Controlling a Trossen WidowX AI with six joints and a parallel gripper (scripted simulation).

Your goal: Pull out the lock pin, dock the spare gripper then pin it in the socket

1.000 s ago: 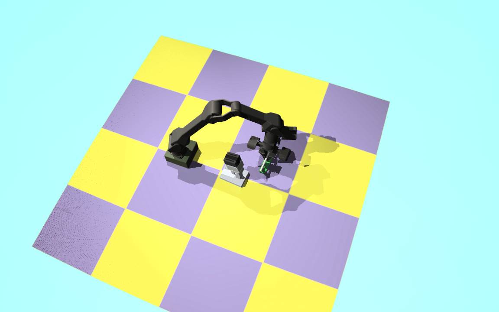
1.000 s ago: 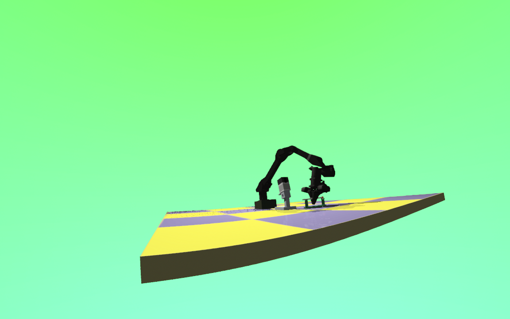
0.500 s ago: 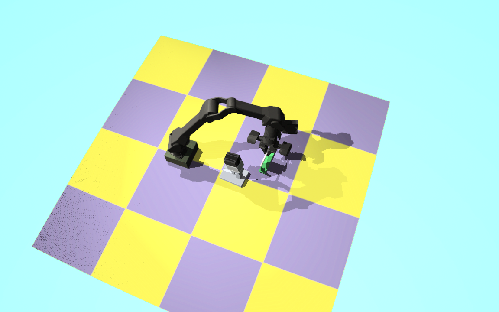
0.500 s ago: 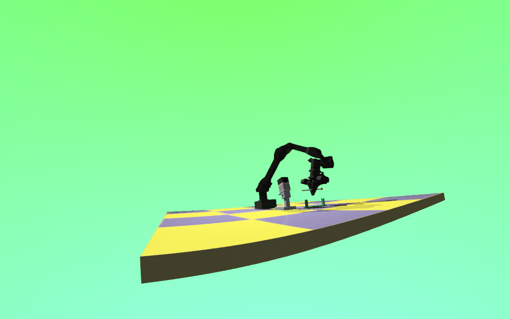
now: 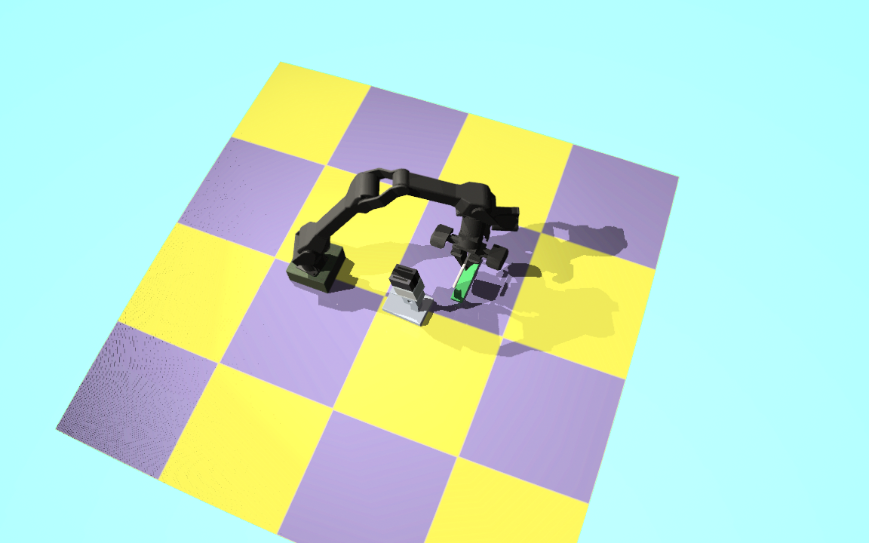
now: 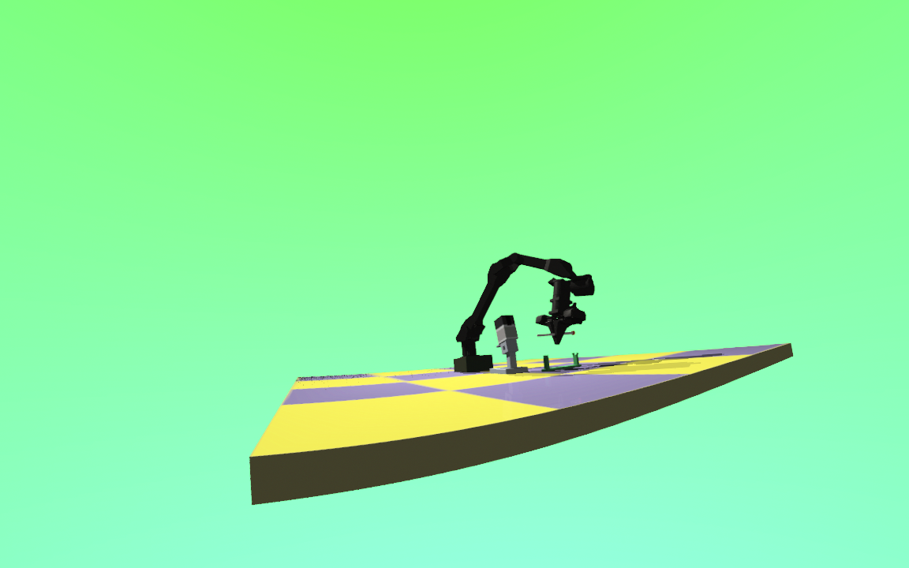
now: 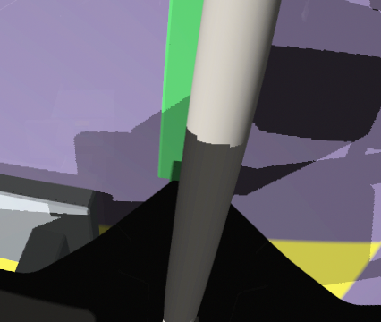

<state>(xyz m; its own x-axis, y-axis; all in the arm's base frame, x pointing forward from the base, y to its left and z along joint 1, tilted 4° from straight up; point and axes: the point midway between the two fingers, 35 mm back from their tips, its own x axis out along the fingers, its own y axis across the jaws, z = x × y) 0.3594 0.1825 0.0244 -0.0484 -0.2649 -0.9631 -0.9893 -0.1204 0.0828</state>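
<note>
Right now the green cradle is 10 mm to the left of my gripper tip and 50 mm below it. The rest, counted from my gripper tip: spare gripper (80 mm behind, 130 mm to the right, 50 mm above); socket (90 mm behind, 130 mm to the right, 20 mm below).
</note>
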